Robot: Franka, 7 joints.
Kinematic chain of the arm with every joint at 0, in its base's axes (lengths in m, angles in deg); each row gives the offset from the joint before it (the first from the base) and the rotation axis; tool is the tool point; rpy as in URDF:
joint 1: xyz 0 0 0.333 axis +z
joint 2: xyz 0 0 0 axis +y
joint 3: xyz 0 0 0.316 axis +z
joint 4: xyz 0.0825 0 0 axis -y
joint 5: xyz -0.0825 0 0.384 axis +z
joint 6: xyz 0 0 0 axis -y
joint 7: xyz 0.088 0 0 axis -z
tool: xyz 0 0 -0.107 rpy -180 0 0
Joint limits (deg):
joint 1: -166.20..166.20
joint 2: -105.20..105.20
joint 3: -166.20..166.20
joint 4: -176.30..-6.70
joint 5: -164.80..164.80
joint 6: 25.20..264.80
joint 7: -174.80..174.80
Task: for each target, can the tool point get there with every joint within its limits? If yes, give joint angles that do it. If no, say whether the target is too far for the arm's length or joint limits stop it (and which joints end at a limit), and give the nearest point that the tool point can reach.
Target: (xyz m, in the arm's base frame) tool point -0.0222 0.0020 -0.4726
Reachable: no: joint limits stop it (at a limit: joint 1, joint 2) | nearest point -0.0816 0.0173 -0.3217 | short by 0.163 m
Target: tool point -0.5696 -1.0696 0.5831
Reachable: no: too far | nearest point -0.3949 -0.7416 0.5064 | short by 0.379 m
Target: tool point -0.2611 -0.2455 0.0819
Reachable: yes | joints -1.62 -47.01 -133.10 -131.79 -48.88 83.22 130.38
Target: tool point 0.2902 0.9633 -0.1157
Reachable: no: too far | nearest point 0.2260 0.7502 -0.0164 | short by 0.244 m
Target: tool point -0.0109 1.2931 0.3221
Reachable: no: too far | nearest point -0.0072 0.8578 0.3258 | short by 0.435 m
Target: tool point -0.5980 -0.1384 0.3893
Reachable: yes | joints -45.18 -61.73 -102.97 -85.52 7.54 77.82 -82.37
